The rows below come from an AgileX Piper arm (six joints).
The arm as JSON. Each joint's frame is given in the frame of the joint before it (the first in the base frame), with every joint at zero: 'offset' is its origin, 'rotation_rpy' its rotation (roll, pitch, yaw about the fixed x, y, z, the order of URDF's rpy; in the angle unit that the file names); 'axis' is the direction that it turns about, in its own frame. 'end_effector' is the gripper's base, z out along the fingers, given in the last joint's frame.
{
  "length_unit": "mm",
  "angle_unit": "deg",
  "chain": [
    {
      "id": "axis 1",
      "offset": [
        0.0,
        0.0,
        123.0
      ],
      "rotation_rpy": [
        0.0,
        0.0,
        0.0
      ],
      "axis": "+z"
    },
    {
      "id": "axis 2",
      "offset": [
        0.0,
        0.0,
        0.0
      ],
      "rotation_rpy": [
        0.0,
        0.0,
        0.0
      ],
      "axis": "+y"
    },
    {
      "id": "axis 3",
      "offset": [
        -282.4,
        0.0,
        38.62
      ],
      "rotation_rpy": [
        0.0,
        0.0,
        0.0
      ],
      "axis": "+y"
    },
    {
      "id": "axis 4",
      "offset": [
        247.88,
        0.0,
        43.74
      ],
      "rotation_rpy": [
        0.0,
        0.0,
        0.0
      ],
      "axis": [
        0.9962,
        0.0,
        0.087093
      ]
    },
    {
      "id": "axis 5",
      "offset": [
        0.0,
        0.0,
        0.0
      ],
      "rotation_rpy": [
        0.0,
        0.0,
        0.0
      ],
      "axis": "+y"
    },
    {
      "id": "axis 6",
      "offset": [
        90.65,
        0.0,
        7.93
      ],
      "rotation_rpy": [
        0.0,
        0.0,
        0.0
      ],
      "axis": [
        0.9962,
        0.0,
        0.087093
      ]
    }
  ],
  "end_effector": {
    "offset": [
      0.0,
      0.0,
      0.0
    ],
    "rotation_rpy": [
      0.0,
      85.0,
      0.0
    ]
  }
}
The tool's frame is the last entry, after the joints.
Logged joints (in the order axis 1, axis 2, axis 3, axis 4, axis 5, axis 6), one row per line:
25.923 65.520 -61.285 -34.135 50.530 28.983
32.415 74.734 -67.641 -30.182 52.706 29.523
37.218 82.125 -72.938 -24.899 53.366 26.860
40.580 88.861 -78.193 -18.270 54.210 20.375
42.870 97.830 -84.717 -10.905 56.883 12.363
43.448 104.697 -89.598 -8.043 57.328 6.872
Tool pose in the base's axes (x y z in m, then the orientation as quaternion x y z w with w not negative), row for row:
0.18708 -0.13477 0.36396 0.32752 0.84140 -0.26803 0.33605
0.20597 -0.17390 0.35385 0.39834 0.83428 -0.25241 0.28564
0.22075 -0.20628 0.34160 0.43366 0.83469 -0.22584 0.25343
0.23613 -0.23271 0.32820 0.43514 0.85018 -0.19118 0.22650
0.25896 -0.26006 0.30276 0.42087 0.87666 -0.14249 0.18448
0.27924 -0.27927 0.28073 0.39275 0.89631 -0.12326 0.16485
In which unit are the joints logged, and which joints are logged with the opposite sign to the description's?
The joints are logged in degrees. Opposite sign: axis 1.
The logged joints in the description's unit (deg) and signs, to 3 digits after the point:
-25.923 65.520 -61.285 -34.135 50.530 28.983
-32.415 74.734 -67.641 -30.182 52.706 29.523
-37.218 82.125 -72.938 -24.899 53.366 26.860
-40.580 88.861 -78.193 -18.270 54.210 20.375
-42.870 97.830 -84.717 -10.905 56.883 12.363
-43.448 104.697 -89.598 -8.043 57.328 6.872

